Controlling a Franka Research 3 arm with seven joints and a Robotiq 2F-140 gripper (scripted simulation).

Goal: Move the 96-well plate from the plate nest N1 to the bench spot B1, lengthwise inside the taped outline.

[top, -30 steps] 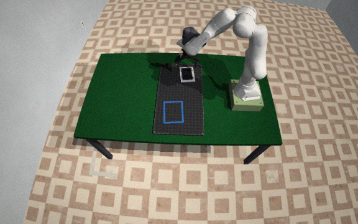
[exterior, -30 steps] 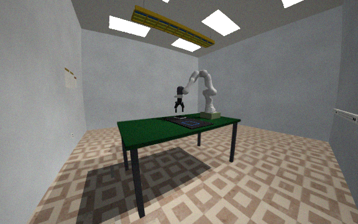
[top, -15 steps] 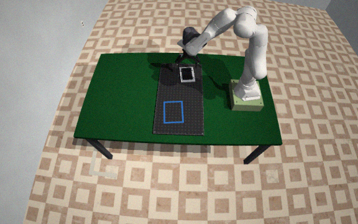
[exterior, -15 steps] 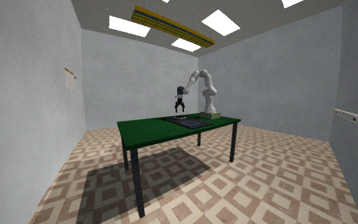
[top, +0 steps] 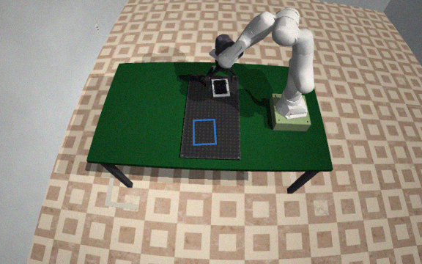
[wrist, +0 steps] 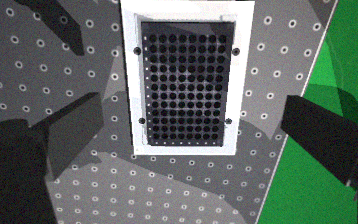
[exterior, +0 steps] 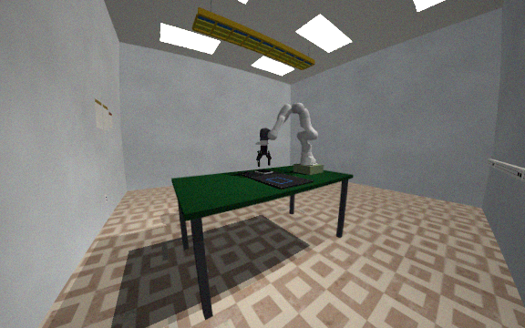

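My hand is 6 cm above the dark 96-well plate. Round my hand: plate nest: 8 cm below.
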